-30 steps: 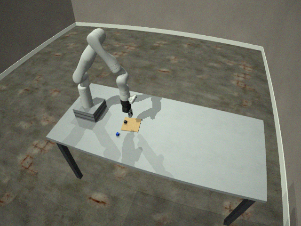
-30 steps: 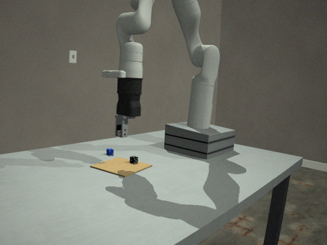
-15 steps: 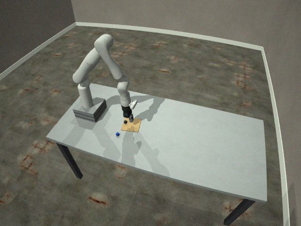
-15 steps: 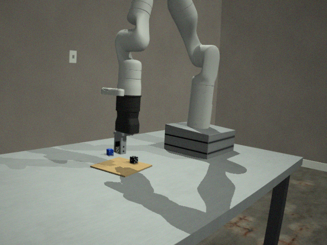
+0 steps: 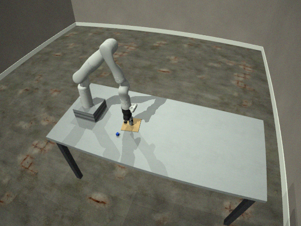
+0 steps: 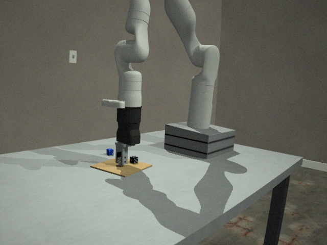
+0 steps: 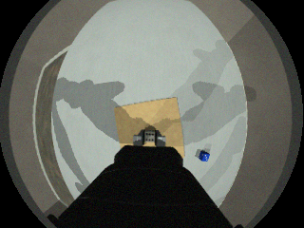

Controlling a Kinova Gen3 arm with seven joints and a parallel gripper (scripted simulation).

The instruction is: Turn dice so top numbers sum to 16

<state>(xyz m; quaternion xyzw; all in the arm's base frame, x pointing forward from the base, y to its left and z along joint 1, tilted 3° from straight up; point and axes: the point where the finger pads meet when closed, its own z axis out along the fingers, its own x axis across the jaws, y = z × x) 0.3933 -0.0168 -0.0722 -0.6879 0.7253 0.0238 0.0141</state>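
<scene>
The white die is 1 cm below my hand. The rest, counted from my hand: tan mat (3 cm below); blue die (13 cm to the right, 6 cm behind, 2 cm below); black die (5 cm behind, 1 cm below).
</scene>
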